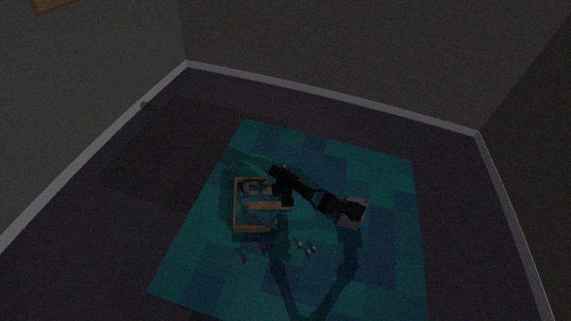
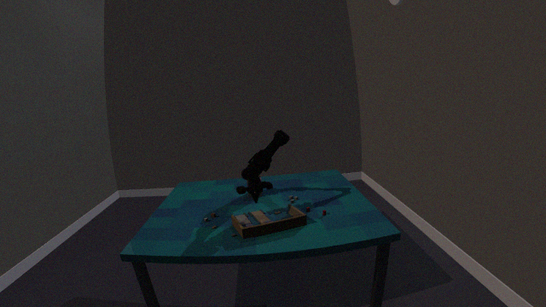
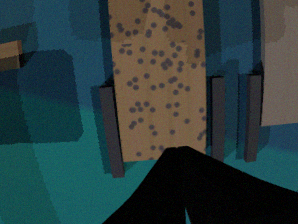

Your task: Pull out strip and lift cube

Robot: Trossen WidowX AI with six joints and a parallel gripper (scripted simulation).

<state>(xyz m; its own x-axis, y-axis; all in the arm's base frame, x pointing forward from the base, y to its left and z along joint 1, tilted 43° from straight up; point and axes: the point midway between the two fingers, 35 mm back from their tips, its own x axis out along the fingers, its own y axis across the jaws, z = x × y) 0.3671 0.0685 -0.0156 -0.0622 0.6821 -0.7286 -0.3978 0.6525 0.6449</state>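
My gripper tip is now 9 cm short of the strip, 7 cm to the left of it and 6 cm above it.
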